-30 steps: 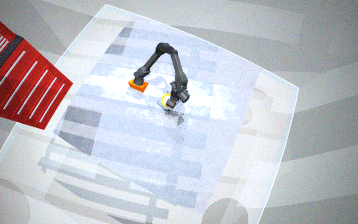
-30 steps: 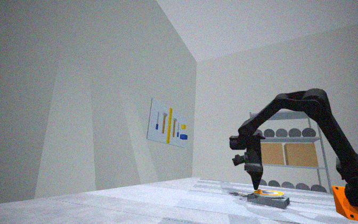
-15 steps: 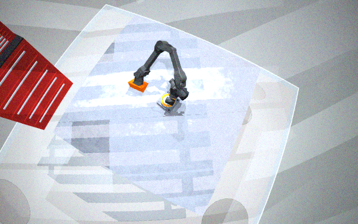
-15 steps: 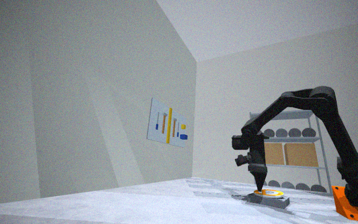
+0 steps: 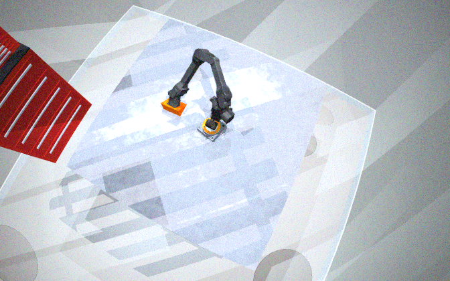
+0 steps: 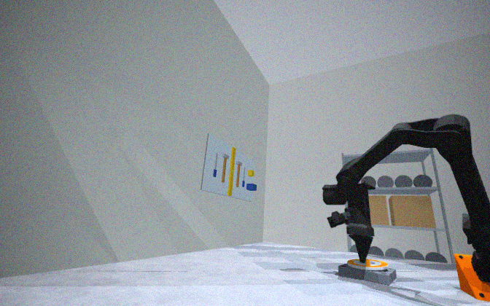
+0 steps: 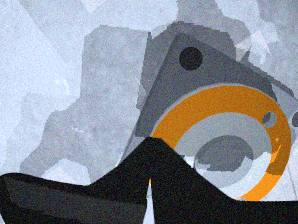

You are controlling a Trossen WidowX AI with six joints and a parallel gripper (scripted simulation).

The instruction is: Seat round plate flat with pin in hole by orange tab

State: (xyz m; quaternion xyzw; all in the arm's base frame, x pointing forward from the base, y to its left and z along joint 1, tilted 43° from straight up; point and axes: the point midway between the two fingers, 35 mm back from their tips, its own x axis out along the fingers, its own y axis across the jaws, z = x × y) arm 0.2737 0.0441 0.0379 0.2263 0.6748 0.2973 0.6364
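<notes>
The grey base block is 50 mm to the right of my gripper tip, 20 mm below it and 10 mm behind it.
</notes>
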